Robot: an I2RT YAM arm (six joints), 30 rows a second.
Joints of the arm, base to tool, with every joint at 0 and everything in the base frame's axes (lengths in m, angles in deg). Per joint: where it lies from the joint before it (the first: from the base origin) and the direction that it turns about. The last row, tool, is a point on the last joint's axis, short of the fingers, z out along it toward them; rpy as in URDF.
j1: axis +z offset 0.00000 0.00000 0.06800
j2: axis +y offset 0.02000 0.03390 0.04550
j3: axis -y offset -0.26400 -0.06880 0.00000
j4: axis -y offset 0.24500 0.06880 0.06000
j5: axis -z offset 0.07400 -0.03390 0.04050
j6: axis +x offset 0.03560 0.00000 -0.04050
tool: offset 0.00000 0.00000 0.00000 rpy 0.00 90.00 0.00
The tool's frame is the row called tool.
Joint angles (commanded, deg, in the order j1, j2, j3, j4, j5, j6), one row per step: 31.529 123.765 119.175 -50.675 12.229 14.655; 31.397 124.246 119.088 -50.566 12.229 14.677; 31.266 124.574 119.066 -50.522 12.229 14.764; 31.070 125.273 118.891 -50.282 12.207 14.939; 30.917 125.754 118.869 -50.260 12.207 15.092; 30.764 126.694 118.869 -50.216 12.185 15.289; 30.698 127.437 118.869 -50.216 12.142 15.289; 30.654 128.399 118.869 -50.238 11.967 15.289; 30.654 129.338 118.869 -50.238 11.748 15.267; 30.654 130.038 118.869 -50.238 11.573 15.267; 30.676 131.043 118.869 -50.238 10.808 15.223; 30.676 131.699 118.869 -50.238 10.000 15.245; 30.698 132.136 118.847 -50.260 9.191 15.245; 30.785 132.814 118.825 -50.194 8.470 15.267; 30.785 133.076 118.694 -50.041 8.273 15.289; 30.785 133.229 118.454 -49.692 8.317 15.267
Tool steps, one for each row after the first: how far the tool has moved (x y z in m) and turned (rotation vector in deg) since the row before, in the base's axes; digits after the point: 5 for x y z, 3 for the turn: 0.00184 -0.00016 -0.00420 -0.227 0.394 -0.150; 0.00140 -0.00043 -0.00270 -0.109 0.270 -0.201; 0.00267 -0.00029 -0.00633 -0.212 0.569 -0.326; 0.00177 -0.00044 -0.00398 -0.161 0.427 -0.278; 0.00280 0.00018 -0.00759 -0.333 0.796 -0.304; 0.00186 0.00048 -0.00606 -0.348 0.657 -0.043; 0.00207 0.00091 -0.00792 -0.373 0.923 0.045; 0.00174 0.00119 -0.00775 -0.327 0.903 0.127; 0.00122 0.00085 -0.00580 -0.225 0.680 0.085; 0.00142 0.00161 -0.00841 0.046 1.206 0.420; 0.00084 0.00107 -0.00554 0.294 0.932 0.351; 0.00029 0.00097 -0.00385 0.376 0.783 0.385; 0.00047 0.00168 -0.00579 0.242 0.878 0.385; 0.00034 0.00034 -0.00277 0.039 0.299 0.066; 0.00037 0.00019 -0.00224 -0.066 0.015 0.001
